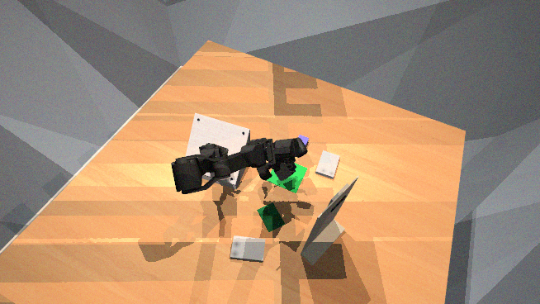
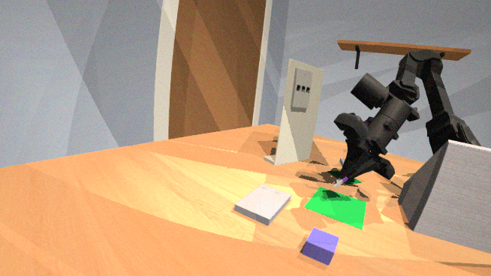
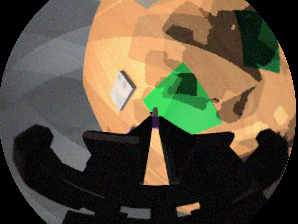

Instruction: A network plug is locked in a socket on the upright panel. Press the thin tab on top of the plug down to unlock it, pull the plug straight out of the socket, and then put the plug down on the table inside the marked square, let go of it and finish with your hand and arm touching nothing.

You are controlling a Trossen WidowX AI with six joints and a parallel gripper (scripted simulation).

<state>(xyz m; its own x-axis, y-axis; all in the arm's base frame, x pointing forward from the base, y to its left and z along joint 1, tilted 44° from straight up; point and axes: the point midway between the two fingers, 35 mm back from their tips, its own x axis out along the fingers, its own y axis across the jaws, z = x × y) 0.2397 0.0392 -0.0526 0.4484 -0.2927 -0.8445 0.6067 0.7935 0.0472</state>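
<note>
Right now my gripper tip is 6 cm above the bright green square, 1 cm to the left of it and 1 cm past it. From my gripper tip the other things lie so: network plug: right at my gripper tip; then grey socket panel: 19 cm to the right, 17 cm ahead, 8 cm above.
</note>
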